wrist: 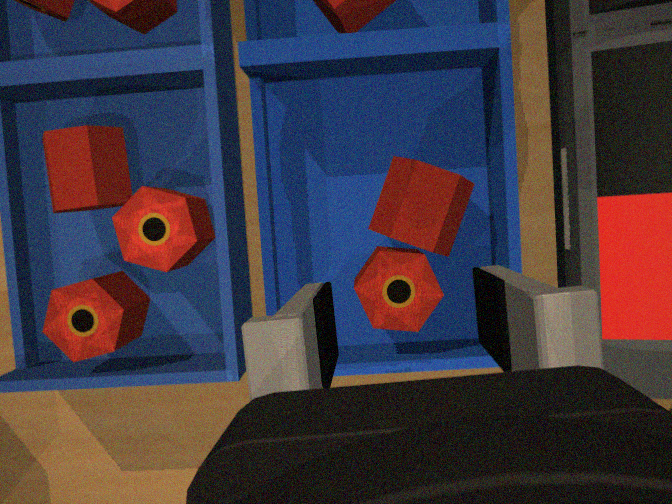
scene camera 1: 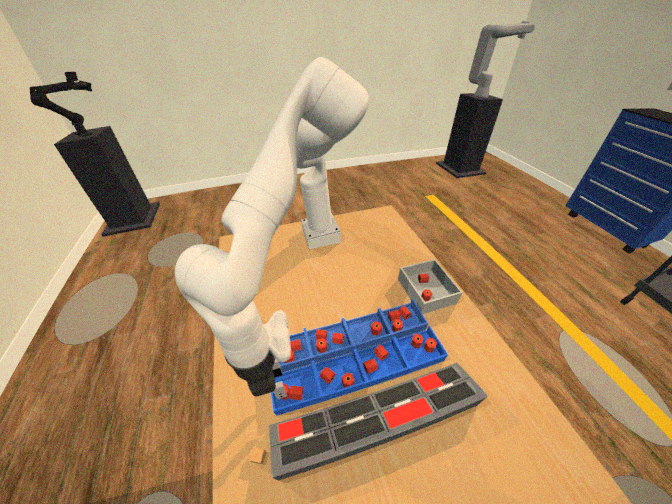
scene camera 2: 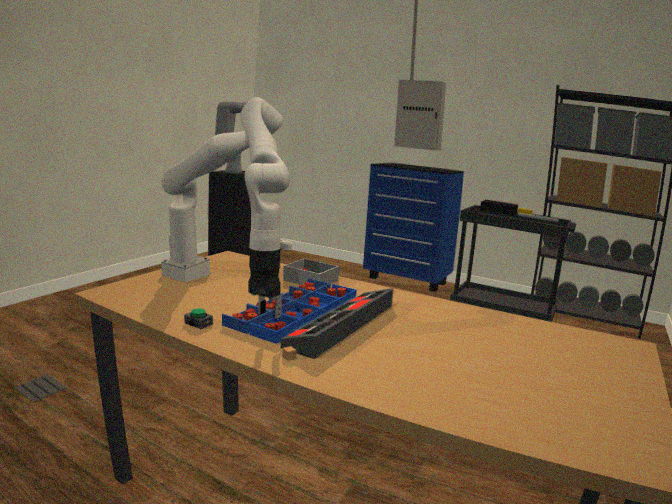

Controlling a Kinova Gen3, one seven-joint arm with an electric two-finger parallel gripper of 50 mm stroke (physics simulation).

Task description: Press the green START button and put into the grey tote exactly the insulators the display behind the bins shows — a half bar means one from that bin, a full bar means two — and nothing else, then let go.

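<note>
My gripper is open, its fingers either side of an upright red hexagonal insulator in the end bin of the blue tray, nearest the display. A second red insulator lies on its side just beyond it. In scene camera 1 the gripper hangs over that left end bin. The grey display shows a half bar at left, a full bar at centre-right and a half bar at right. The grey tote holds two red insulators. The green START button sits left of the bins.
The neighbouring bin holds three insulators. The other bins hold several more. A small tan block lies by the display's left end. The robot base stands at the table's far side.
</note>
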